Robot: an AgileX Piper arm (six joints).
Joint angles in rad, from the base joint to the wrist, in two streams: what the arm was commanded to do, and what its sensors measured. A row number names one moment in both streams.
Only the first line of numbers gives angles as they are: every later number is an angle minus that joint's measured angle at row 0.
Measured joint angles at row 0: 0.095 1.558 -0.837 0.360 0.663 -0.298
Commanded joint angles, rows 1 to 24: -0.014 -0.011 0.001 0.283 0.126 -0.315; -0.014 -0.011 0.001 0.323 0.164 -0.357; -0.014 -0.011 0.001 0.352 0.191 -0.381; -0.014 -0.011 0.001 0.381 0.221 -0.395; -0.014 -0.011 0.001 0.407 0.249 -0.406; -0.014 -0.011 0.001 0.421 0.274 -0.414; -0.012 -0.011 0.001 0.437 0.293 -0.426; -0.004 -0.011 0.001 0.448 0.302 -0.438; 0.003 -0.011 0.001 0.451 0.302 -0.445; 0.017 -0.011 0.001 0.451 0.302 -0.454; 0.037 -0.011 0.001 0.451 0.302 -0.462; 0.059 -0.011 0.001 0.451 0.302 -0.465; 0.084 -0.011 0.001 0.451 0.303 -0.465; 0.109 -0.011 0.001 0.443 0.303 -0.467; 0.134 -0.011 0.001 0.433 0.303 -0.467; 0.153 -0.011 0.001 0.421 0.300 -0.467; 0.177 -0.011 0.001 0.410 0.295 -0.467; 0.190 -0.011 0.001 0.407 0.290 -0.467; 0.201 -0.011 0.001 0.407 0.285 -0.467; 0.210 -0.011 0.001 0.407 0.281 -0.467; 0.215 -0.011 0.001 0.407 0.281 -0.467; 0.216 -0.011 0.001 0.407 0.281 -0.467; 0.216 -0.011 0.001 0.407 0.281 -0.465; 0.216 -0.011 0.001 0.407 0.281 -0.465
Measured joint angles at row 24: 0.209 -0.002 0.000 0.410 0.287 -0.454
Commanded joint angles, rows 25 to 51: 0.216 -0.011 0.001 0.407 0.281 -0.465; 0.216 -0.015 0.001 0.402 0.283 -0.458; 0.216 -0.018 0.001 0.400 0.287 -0.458; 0.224 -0.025 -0.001 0.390 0.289 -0.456; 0.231 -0.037 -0.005 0.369 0.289 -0.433; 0.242 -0.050 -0.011 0.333 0.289 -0.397; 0.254 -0.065 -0.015 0.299 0.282 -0.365; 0.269 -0.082 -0.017 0.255 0.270 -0.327; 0.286 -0.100 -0.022 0.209 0.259 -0.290; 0.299 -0.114 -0.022 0.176 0.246 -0.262; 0.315 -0.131 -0.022 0.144 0.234 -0.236; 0.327 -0.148 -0.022 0.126 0.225 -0.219; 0.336 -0.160 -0.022 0.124 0.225 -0.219; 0.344 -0.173 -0.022 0.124 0.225 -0.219; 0.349 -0.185 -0.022 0.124 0.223 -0.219; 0.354 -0.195 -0.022 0.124 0.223 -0.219; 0.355 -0.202 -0.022 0.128 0.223 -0.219; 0.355 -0.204 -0.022 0.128 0.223 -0.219; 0.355 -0.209 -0.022 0.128 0.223 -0.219; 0.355 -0.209 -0.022 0.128 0.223 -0.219; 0.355 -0.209 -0.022 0.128 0.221 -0.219; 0.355 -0.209 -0.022 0.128 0.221 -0.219; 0.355 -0.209 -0.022 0.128 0.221 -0.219; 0.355 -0.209 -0.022 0.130 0.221 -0.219; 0.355 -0.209 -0.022 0.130 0.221 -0.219; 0.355 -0.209 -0.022 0.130 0.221 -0.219; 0.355 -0.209 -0.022 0.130 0.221 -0.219
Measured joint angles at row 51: 0.352 -0.199 -0.017 0.131 0.233 -0.222
